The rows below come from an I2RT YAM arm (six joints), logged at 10 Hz.
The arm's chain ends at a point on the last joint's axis. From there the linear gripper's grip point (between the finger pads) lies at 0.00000 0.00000 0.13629 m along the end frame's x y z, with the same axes.
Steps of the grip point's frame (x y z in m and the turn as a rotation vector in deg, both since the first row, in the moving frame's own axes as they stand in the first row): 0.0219, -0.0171, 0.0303, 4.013, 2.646, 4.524; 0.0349, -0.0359, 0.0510, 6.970, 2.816, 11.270; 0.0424, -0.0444, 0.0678, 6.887, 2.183, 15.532; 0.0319, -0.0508, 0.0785, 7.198, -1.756, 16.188; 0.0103, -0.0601, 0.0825, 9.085, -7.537, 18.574; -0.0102, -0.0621, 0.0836, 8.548, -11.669, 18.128; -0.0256, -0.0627, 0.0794, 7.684, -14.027, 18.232; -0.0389, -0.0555, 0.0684, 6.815, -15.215, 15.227
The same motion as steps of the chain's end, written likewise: 0.0152, -0.0078, 0.0308, 4.013, 2.646, 4.524; 0.0266, -0.0201, 0.0522, 6.970, 2.816, 11.270; 0.0351, -0.0290, 0.0689, 6.887, 2.183, 15.532; 0.0336, -0.0334, 0.0796, 7.198, -1.756, 16.188; 0.0243, -0.0361, 0.0854, 9.085, -7.537, 18.574; 0.0136, -0.0380, 0.0879, 8.548, -11.669, 18.128; 0.0039, -0.0397, 0.0846, 7.684, -14.027, 18.232; -0.0058, -0.0350, 0.0741, 6.815, -15.215, 15.227
